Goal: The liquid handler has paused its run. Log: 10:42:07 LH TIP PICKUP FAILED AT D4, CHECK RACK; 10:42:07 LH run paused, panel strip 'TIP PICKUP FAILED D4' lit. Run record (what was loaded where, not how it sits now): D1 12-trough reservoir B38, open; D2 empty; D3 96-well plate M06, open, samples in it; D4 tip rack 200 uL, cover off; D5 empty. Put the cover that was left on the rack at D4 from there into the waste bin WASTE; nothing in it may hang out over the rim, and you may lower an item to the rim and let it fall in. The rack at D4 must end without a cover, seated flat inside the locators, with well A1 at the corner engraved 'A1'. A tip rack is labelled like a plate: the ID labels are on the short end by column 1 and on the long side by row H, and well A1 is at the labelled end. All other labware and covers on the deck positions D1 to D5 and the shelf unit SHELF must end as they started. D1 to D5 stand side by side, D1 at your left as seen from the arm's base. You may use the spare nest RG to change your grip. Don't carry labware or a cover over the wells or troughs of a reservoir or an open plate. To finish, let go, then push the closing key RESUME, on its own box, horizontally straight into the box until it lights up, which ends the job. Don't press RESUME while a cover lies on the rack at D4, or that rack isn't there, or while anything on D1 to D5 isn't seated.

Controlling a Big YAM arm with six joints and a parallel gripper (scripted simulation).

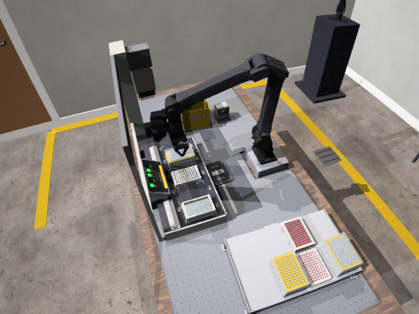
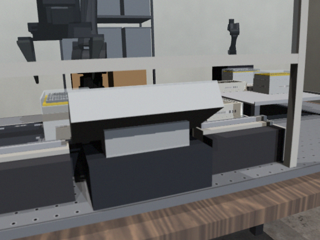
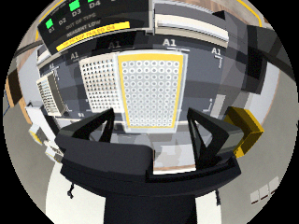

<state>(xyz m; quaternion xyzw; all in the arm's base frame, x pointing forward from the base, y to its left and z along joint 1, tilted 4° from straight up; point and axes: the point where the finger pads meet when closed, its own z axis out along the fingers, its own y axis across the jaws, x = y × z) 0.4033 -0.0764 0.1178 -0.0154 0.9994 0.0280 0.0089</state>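
Now: the clear cover 3 cm below my hand. The rest, counted from my hand: white well plate: 10 cm to the left, 9 cm below; then tall handler column: 30 cm to the right, 18 cm ahead, 12 cm above; then reservoir: 29 cm to the left, 9 cm below, 1 cm behind.
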